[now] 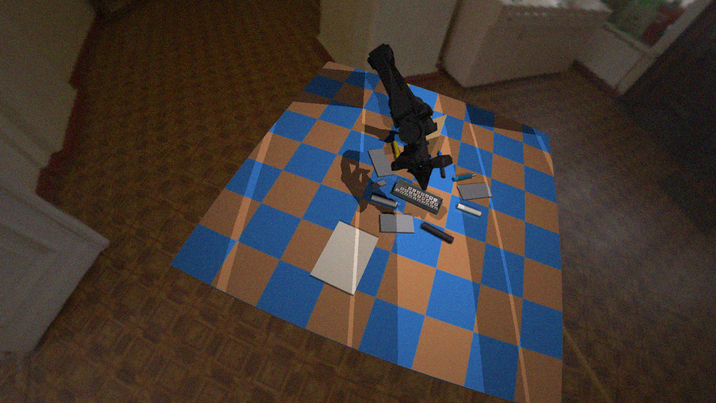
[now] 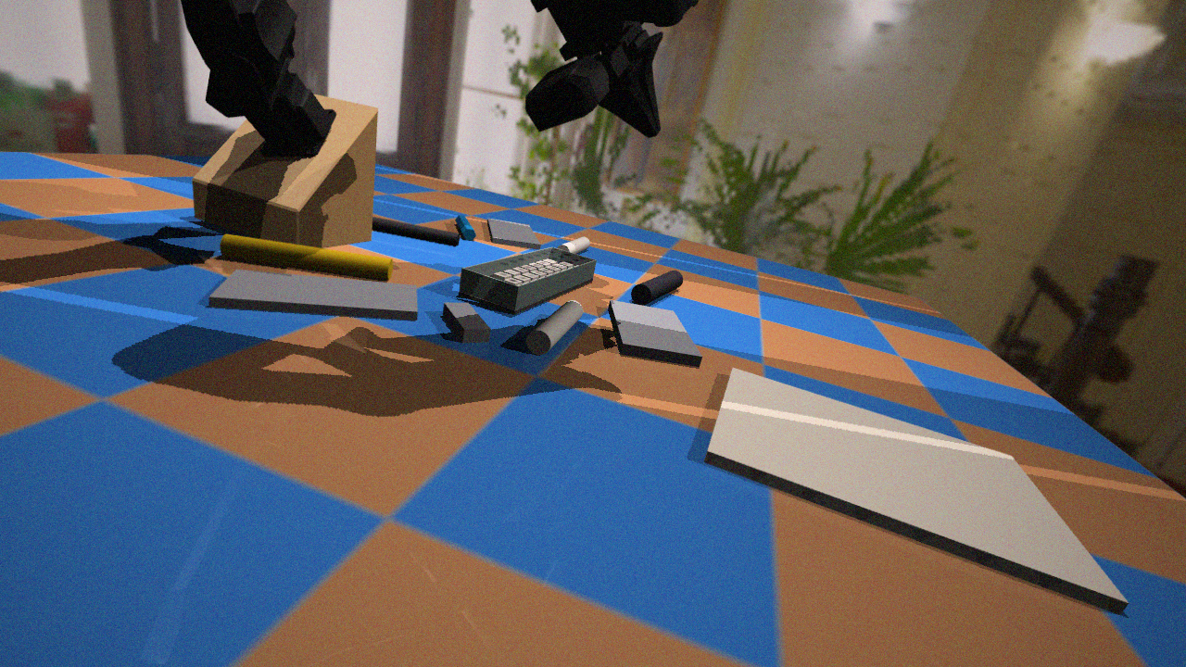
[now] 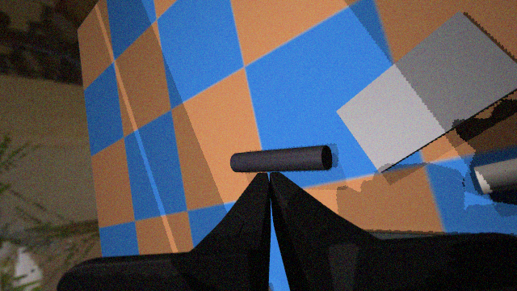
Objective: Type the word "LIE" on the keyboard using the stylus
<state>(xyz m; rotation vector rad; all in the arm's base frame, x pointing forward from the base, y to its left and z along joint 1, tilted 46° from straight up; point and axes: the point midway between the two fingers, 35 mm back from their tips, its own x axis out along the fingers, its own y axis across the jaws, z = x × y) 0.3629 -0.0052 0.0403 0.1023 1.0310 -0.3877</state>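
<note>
Now: the L key 70 mm behind my gripper tip, 40 mm to the left of it and 160 mm below it. Round my gripper tip: small grey block: 110 mm behind, 140 mm to the right, 170 mm below; white sheet: 200 mm ahead, 190 mm to the right, 170 mm below; black cylinder: 40 mm ahead, 100 mm to the left, 160 mm below.
</note>
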